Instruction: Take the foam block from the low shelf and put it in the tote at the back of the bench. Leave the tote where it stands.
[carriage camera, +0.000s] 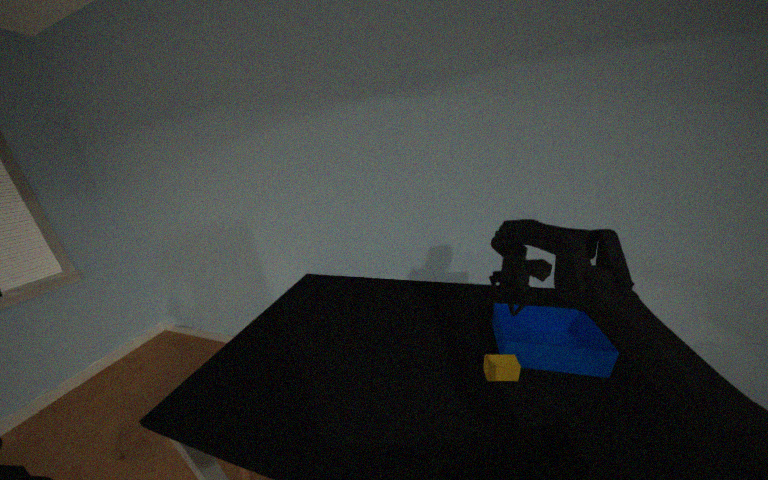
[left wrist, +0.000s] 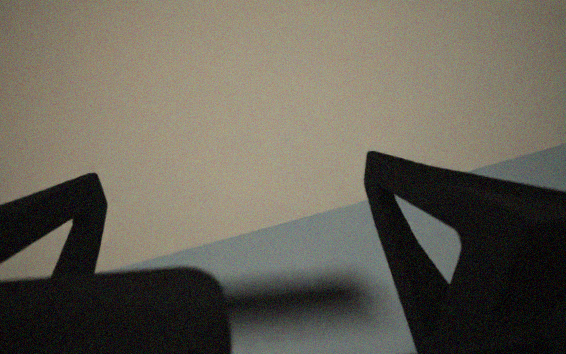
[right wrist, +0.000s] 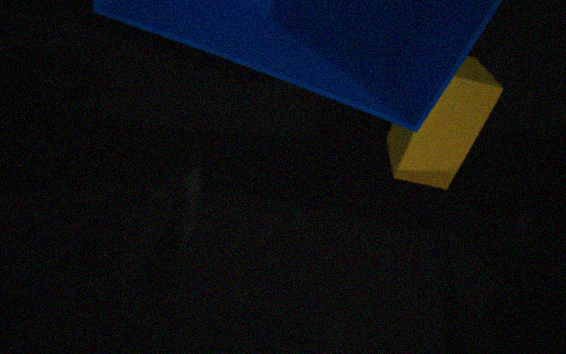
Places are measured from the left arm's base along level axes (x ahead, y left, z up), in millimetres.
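Pixels of known places: left gripper, fingertip midpoint: (left wrist: 235, 177); right gripper, fingertip midpoint: (carriage camera: 505, 306) (right wrist: 320, 191).
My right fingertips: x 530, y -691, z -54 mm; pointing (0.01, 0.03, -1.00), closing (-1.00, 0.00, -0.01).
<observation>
Ahead of a thing's pixels: the offset from my right fingertips to its top centre. "pt": to the spot under its first point. Level surfaces: height alone.
The yellow foam block @(dx -90, dy +41, dz -127 mm) (carriage camera: 501, 367) (right wrist: 447, 129) lies on the black bench @(dz -187 mm) (carriage camera: 348, 361) (right wrist: 199, 228), touching or nearly touching the near left corner of the blue tote @(dx +0, dy -153, dz -87 mm) (carriage camera: 544, 356) (right wrist: 275, 41). The tote looks empty. My right gripper (carriage camera: 510, 302) hangs open and empty over the tote's far left corner, its arm behind the tote. My left gripper (left wrist: 235, 177) is open and empty, with only wall and ceiling between its fingers.
The bench's left edge drops to a wooden floor @(dz -950 mm) (carriage camera: 105, 413). A grey wall (carriage camera: 322, 154) stands close behind the bench. A pale bench leg @(pt dx -169, dy +1048, dz -405 mm) (carriage camera: 195, 459) shows under the near left corner.
</observation>
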